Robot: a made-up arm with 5 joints.
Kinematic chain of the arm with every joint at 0, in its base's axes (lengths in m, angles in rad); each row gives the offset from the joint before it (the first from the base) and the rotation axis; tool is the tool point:
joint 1: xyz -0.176 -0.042 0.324 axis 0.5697 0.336 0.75
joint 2: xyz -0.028 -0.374 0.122 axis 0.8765 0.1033 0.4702
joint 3: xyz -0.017 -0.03 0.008 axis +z
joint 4: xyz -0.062 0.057 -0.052 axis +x
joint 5: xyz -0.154 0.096 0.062 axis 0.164 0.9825 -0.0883
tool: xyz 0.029 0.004 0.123
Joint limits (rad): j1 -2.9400..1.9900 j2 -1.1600..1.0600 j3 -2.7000..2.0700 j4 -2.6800..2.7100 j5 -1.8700..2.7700
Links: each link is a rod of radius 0.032 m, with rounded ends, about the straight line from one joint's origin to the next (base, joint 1, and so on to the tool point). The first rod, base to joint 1, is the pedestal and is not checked.
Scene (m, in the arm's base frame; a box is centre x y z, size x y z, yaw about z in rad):
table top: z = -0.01
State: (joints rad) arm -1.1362 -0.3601 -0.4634 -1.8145 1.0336
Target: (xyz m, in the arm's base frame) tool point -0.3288 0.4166 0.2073
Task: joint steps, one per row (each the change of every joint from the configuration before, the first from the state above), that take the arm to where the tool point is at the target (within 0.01 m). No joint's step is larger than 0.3 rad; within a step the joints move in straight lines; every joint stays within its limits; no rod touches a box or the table.
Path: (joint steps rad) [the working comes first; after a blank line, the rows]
Joints at the target: -2.1729 1.0526 -0.1604 -0.8829 0.1419
Straight joint move there: clear.

1: -0.2073 0.2825 0.0606 0.1863 -0.1783
2: -0.2074 0.2826 0.0606 0.1863 -0.1784
3: -0.2073 0.2825 0.0606 0.1863 -0.1783
4: -0.2074 0.2825 0.0606 0.1864 -0.1784
5: -0.2073 0.2826 0.0606 0.1863 -0.1783

